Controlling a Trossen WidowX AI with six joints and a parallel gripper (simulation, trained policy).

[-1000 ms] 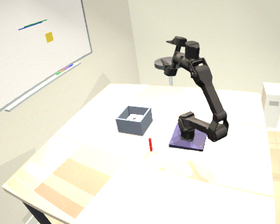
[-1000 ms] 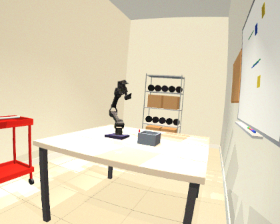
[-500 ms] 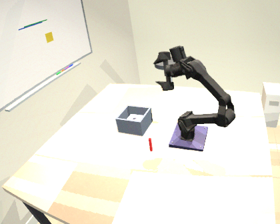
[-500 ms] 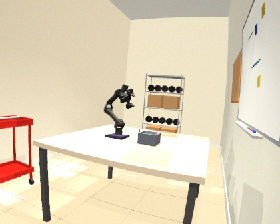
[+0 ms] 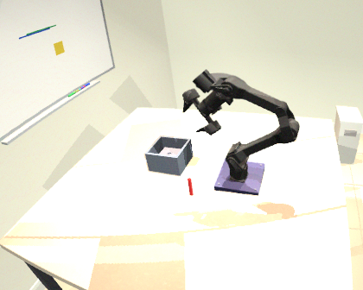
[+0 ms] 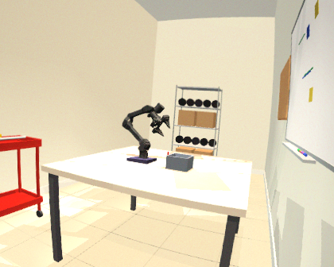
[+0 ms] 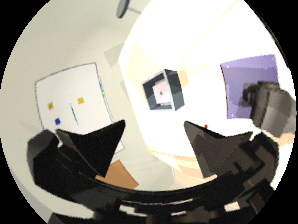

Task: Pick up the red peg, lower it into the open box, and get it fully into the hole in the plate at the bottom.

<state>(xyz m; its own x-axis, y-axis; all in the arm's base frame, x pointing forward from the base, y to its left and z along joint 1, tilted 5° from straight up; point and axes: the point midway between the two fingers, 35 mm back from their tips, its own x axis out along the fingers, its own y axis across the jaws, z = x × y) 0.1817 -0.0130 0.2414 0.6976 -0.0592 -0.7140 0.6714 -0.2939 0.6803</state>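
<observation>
My gripper tip is now 4 cm past the red peg, 13 cm to the right of it and 21 cm above it. The rest, counted from my gripper tip: pale plate (14 cm ahead, 4 cm to the right, 21 cm below); then grey box (14 cm ahead, 4 cm to the right, 22 cm below).
</observation>
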